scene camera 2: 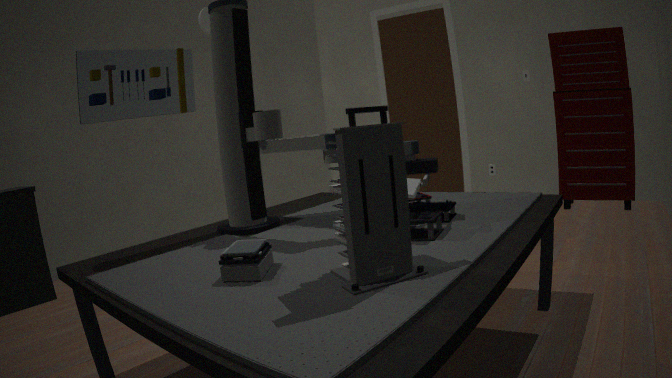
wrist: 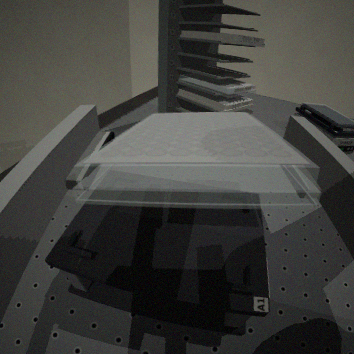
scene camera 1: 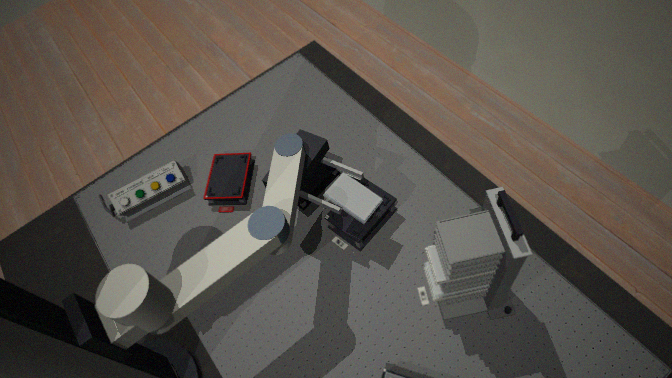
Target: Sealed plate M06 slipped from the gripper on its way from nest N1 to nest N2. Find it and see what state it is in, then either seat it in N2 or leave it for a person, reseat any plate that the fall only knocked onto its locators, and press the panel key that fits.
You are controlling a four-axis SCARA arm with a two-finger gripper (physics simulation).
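Frame: origin at the arm's base, x ahead, y right, z down, level; metres.
Seen in the pictures: gripper, fingertip midpoint: (wrist: pixel 193 123) (scene camera 1: pixel 351 193); arm's base, link origin: (scene camera 2: pixel 248 227).
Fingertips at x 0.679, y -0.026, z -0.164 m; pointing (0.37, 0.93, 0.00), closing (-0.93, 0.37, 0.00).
Observation:
Offsets run from my fingertips to a thing's middle. "pt": to the spot under its first point.
My gripper (scene camera 1: pixel 351 191) (wrist: pixel 193 123) is shut on a pale plate with clear sides {dx -0.001, dy +0.006, dz +0.011 m} (scene camera 1: pixel 354 196) (scene camera 2: pixel 414 187) (wrist: pixel 195 145). The plate is above a dark nest {dx +0.016, dy +0.002, dz +0.119 m} (scene camera 1: pixel 357 234) (wrist: pixel 200 290), with a gap between them. In the wrist view this nest has an A1 mark on its near right corner. No M06 label is readable on the plate. A second dark nest {dx -0.027, dy -0.206, dz +0.125 m} (scene camera 2: pixel 445 205) is partly hidden under the arm in scene camera 1. The key panel {dx -0.419, dy -0.498, dz +0.110 m} (scene camera 1: pixel 150 189) has a white key {dx -0.496, dy -0.488, dz +0.088 m} (scene camera 1: pixel 125 201), a green key {dx -0.447, dy -0.480, dz +0.088 m} (scene camera 1: pixel 140 193), a yellow key {dx -0.398, dy -0.473, dz +0.088 m} (scene camera 1: pixel 155 185) and a blue key {dx -0.348, dy -0.465, dz +0.088 m} (scene camera 1: pixel 170 177).
A red-rimmed dark tray {dx -0.206, dy -0.368, dz +0.129 m} (scene camera 1: pixel 244 177) stands between the panel and the arm. A tall rack {dx +0.091, dy +0.329, dz -0.033 m} (scene camera 1: pixel 524 247) (scene camera 2: pixel 377 210) (wrist: pixel 167 60) with shelves and several pale plates stands beyond the nest. A low block with a dark-framed top {pt dx -0.153, dy +0.490, dz +0.122 m} (scene camera 2: pixel 246 270) stands farther along the table.

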